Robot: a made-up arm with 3 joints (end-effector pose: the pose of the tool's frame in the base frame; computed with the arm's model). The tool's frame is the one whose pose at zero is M. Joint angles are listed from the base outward.
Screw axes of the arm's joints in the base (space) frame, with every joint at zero. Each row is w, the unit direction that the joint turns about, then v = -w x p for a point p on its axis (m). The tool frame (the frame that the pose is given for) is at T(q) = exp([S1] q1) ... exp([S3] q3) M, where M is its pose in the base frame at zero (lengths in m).
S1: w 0 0 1 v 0 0 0
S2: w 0 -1 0 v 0.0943 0 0.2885
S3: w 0 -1 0 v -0.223 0 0.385
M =
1 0 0 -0.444
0 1 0 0.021
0 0 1 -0.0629
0 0 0 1
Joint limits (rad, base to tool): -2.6..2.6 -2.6..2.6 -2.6..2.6
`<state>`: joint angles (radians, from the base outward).
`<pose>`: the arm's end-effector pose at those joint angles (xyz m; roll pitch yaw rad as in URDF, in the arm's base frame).
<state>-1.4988 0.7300 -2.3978</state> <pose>0.0221 -0.0147 -0.1633 3.1416 1.4738 1.6428</pose>
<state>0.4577 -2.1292 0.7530</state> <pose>-0.3329 -0.1406 0.4331 0.0000 1.3762 0.4577</pose>
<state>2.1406 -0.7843 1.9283</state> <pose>0.3875 -0.6438 -0.0496 0.0000 -1.1440 2.1406</pose>
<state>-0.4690 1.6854 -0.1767</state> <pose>-0.1026 0.0755 -0.0142 0.0000 -1.5087 -0.4690</pose>
